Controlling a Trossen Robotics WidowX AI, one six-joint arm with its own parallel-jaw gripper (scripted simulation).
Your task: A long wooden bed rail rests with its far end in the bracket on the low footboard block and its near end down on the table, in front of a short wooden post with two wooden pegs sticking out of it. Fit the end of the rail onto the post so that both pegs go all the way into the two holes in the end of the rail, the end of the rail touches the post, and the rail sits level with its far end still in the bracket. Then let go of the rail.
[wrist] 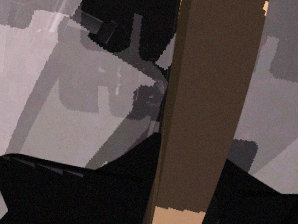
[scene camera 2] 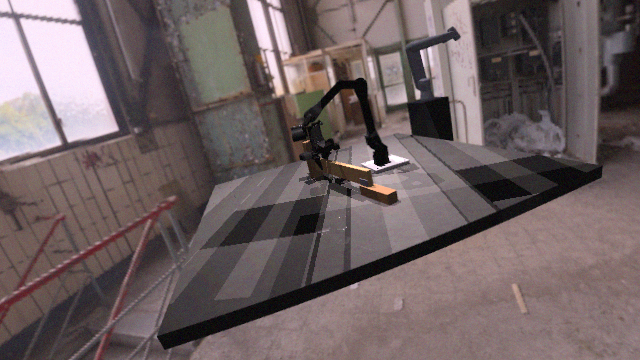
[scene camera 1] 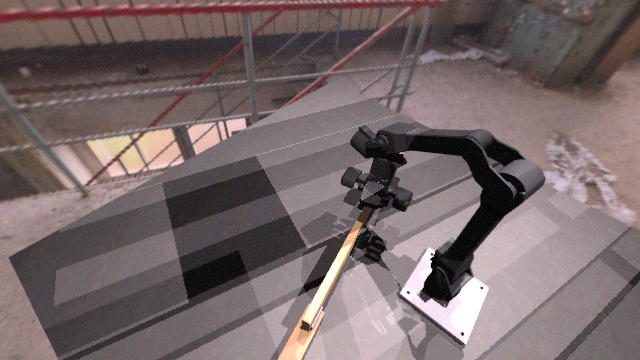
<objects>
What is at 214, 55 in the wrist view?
A wooden rail.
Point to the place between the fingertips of my gripper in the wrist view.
At 175, 142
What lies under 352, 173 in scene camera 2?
A wooden rail.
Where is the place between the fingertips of my gripper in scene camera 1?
At 369, 206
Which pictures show the wooden rail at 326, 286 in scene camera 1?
The wrist view, scene camera 2 and scene camera 1: all of them.
</objects>
